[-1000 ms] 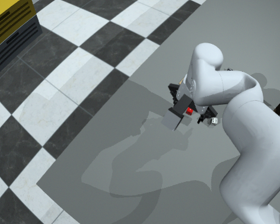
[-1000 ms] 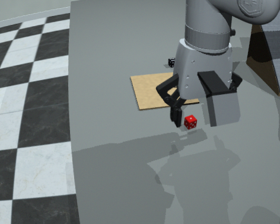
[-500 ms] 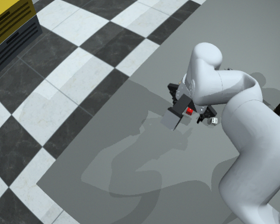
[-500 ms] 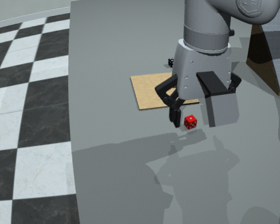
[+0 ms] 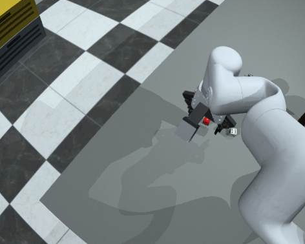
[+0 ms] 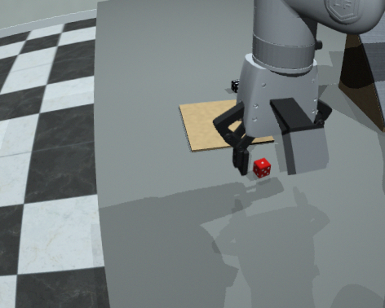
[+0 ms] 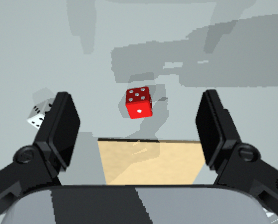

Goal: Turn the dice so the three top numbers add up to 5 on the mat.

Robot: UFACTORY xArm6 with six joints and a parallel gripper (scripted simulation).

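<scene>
Right now my hand is 40 mm above the red die and 30 mm to the left of it. From my hand the other things lie so: white die (80 mm behind, 50 mm to the right, 40 mm below); tan mat (160 mm to the right, 50 mm below, 40 mm ahead); black die (280 mm to the right, 40 mm below).
</scene>
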